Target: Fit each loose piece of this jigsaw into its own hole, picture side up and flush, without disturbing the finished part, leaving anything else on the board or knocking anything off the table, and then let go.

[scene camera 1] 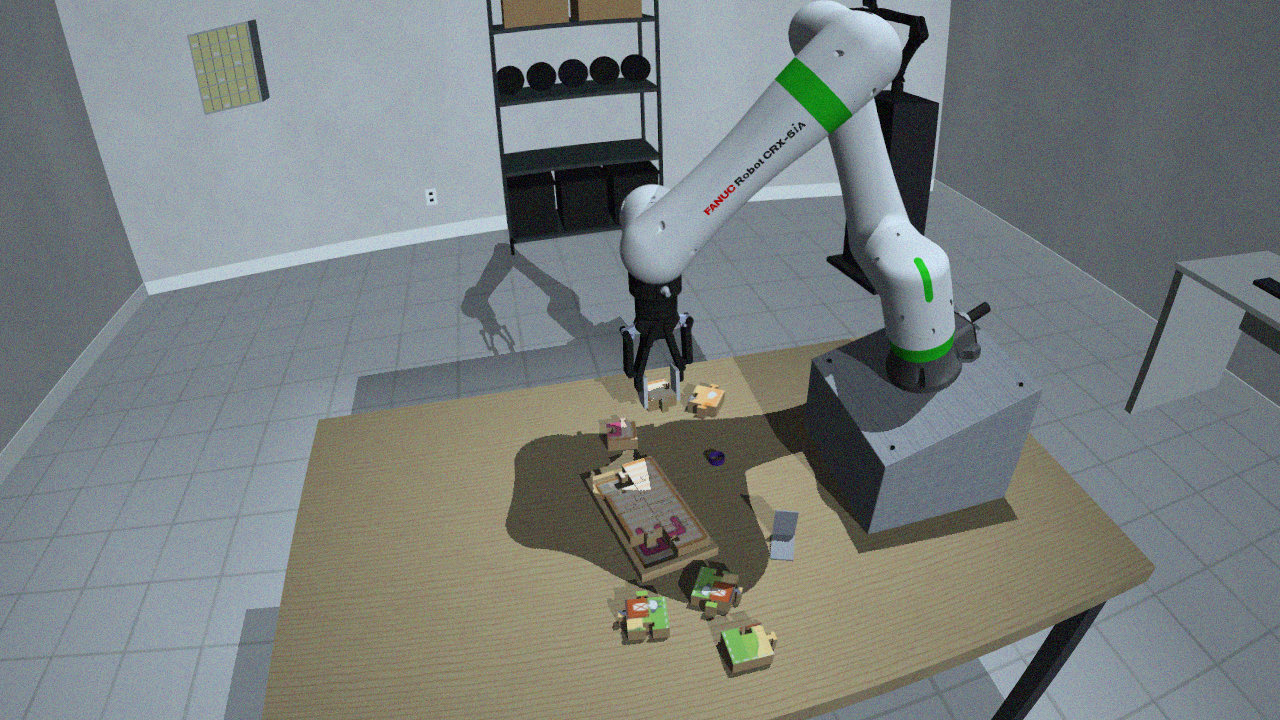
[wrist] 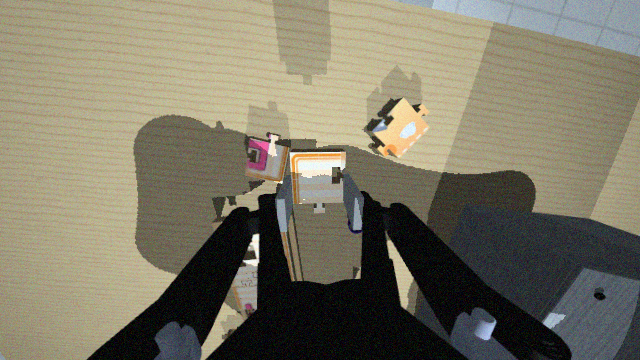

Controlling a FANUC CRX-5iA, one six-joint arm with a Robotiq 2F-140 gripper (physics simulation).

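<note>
My gripper (scene camera 1: 660, 390) (wrist: 317, 186) is shut on a white-and-grey striped corner piece (scene camera 1: 660, 396) (wrist: 314, 186) with an orange border, picture side up. It holds the piece above the table, beyond the board's far end. A loose pink-and-white piece (scene camera 1: 621, 435) (wrist: 270, 162) with an orange border lies picture side up, between the held piece and the board in the scene view. The jigsaw board (scene camera 1: 682, 561) (wrist: 247, 280) lies flat, with dark open places at its far-left and near ends. The gripper hides much of it in the wrist view.
An orange piece (scene camera 1: 707, 399) (wrist: 404, 127) lies right of the gripper. A dark purple ring (scene camera 1: 715, 457) (wrist: 355, 228) and a grey bracket (scene camera 1: 783, 535) lie right of the board. Green pieces (scene camera 1: 646, 616) (scene camera 1: 714, 592) (scene camera 1: 748, 646) lie near its front. The robot's pedestal (scene camera 1: 930, 456) stands right.
</note>
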